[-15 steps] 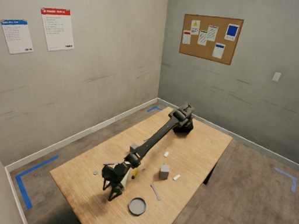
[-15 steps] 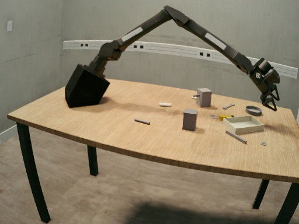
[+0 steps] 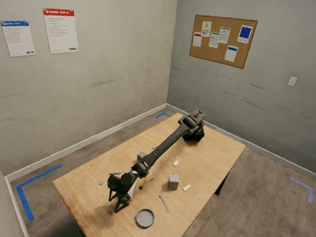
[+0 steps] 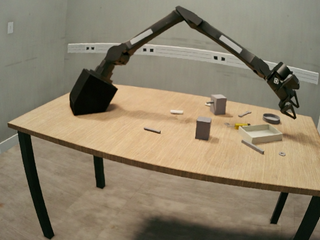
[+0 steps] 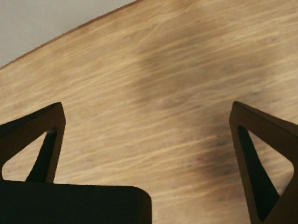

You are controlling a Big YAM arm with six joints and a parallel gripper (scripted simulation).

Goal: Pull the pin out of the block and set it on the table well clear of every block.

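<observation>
Now: the short grey pin 42 cm behind my hand, 5 cm below it and 3 cm to the left of it. From my hand the other things lie so: grey bar (25 cm to the right, 16 cm behind, 10 cm below); then white tray (15 cm behind, 12 cm to the right, 10 cm below); then grey ring dish (13 cm behind, 12 cm to the left, 10 cm below).
</observation>
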